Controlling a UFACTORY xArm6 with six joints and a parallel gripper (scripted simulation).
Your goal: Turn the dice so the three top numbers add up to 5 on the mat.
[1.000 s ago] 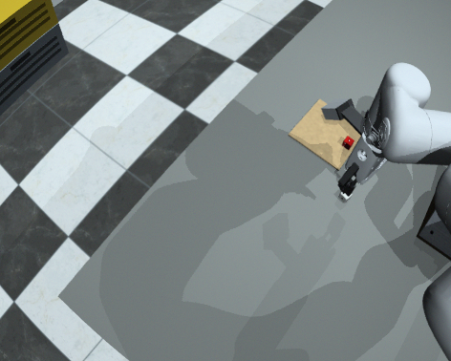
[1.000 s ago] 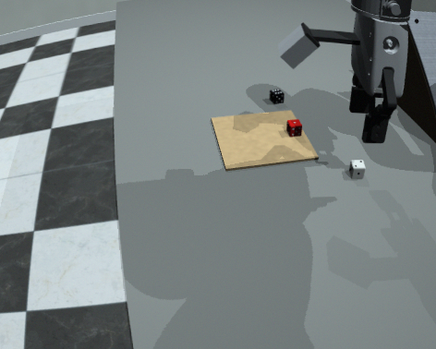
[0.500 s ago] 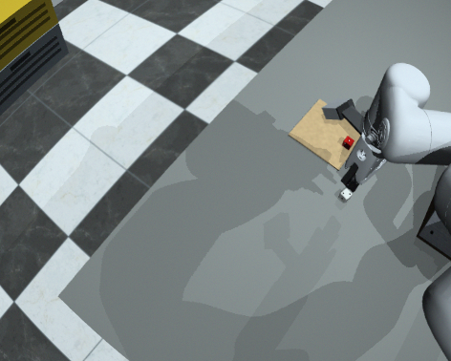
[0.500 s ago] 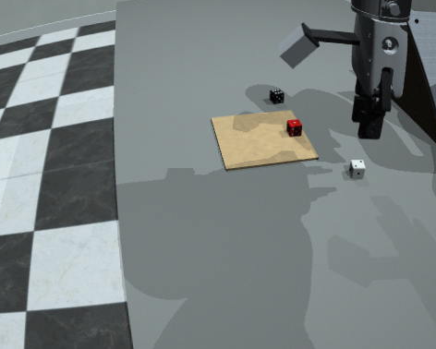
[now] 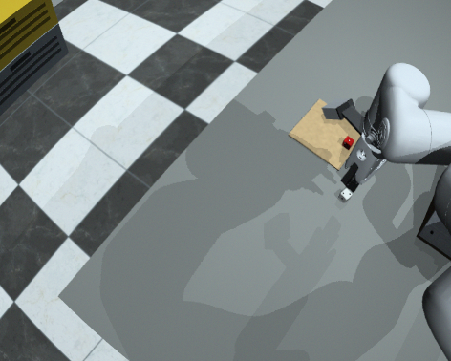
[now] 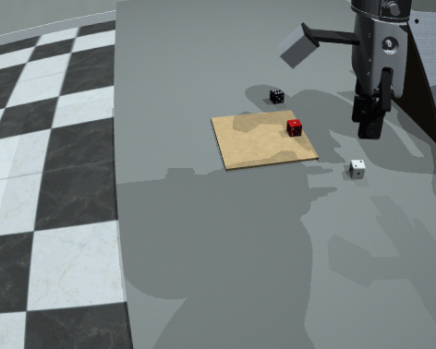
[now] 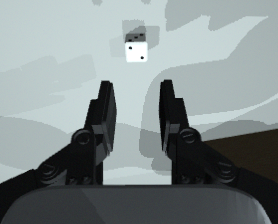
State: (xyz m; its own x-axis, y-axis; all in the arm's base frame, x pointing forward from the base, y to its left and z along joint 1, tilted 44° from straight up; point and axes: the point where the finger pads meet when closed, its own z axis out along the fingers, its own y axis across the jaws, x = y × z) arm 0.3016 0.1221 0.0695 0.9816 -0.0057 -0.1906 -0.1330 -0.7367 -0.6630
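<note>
Right now my hand is 9 cm above the white die. Also, from my hand: red die: 7 cm ahead, 11 cm to the right, 8 cm below; tan mat: 13 cm ahead, 10 cm to the right, 10 cm below; black die: 8 cm ahead, 22 cm to the right, 9 cm below.
</note>
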